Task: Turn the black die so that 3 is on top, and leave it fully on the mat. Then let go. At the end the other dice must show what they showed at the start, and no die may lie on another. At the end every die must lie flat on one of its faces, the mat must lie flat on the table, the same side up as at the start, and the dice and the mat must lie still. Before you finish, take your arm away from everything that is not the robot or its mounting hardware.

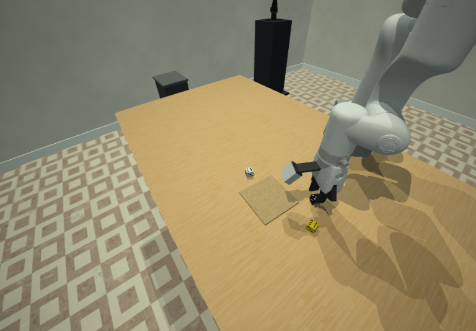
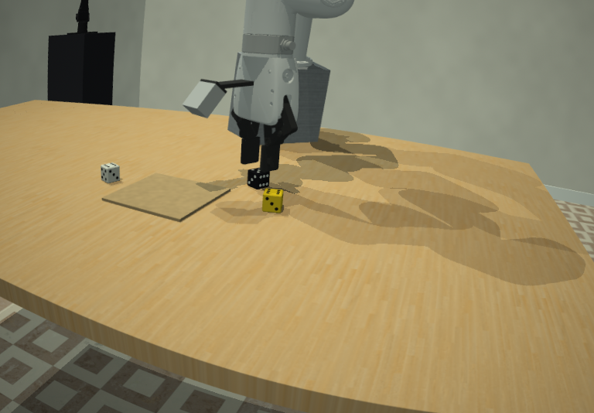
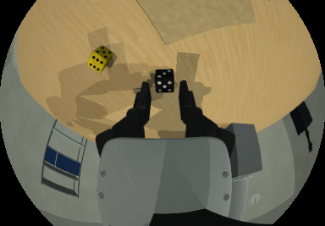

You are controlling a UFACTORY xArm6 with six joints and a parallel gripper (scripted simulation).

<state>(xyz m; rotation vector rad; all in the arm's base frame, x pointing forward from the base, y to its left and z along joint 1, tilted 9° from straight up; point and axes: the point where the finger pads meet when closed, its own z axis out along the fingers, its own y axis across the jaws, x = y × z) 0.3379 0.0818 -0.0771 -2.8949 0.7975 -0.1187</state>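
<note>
The black die is 4 cm below my hand. The rest, counted from my hand: yellow die: 8 cm ahead, 5 cm to the left, 4 cm below; tan mat: 10 cm ahead, 10 cm to the right, 5 cm below; white die: 9 cm ahead, 22 cm to the right, 4 cm below.
</note>
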